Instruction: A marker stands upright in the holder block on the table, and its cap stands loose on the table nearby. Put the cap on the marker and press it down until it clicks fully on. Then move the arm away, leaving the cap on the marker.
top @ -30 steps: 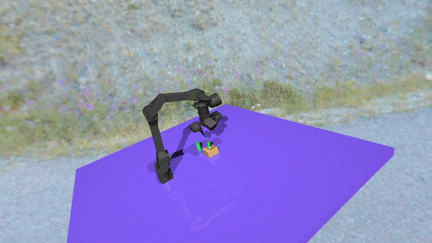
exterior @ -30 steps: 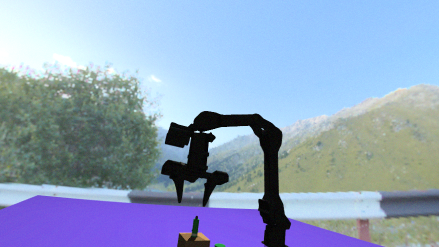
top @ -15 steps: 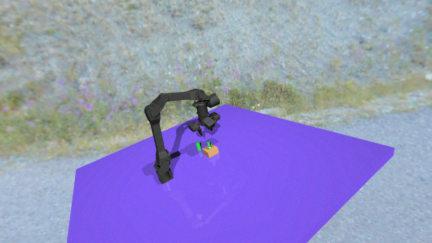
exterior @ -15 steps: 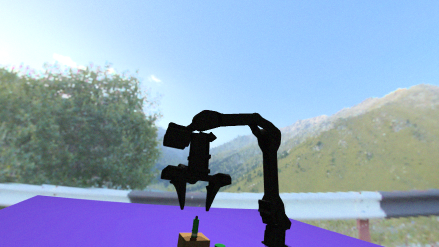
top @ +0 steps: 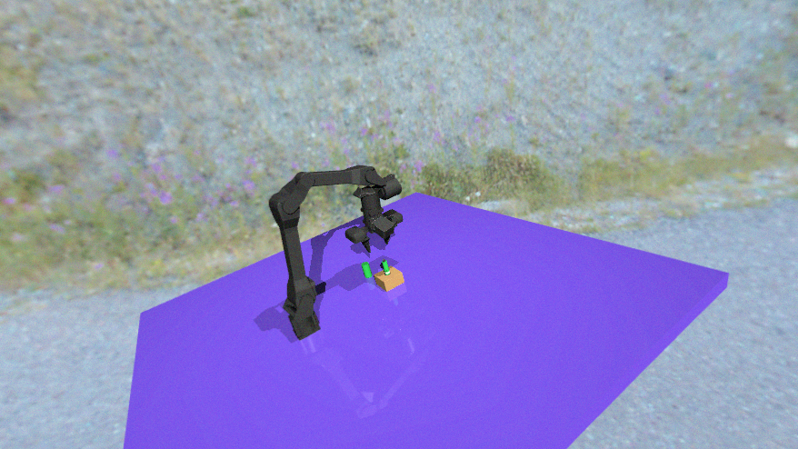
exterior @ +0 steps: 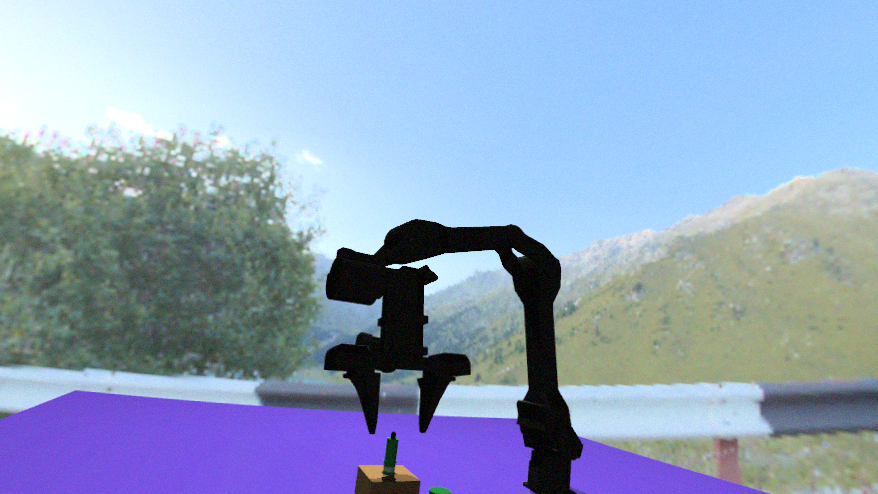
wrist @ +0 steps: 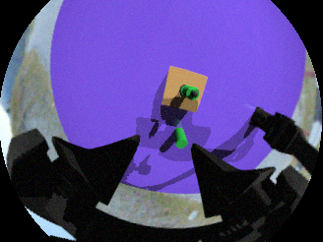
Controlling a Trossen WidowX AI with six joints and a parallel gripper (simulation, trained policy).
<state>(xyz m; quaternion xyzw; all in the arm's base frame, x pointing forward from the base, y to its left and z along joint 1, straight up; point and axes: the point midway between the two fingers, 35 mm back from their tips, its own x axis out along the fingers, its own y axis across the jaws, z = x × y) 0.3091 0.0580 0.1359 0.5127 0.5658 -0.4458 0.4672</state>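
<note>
Right now the green cap is 8 cm below my gripper tip, 4 cm to the left of it and 4 cm behind it. Also, from my gripper tip: holder block 8 cm below, 6 cm to the right, 2 cm behind.
</note>
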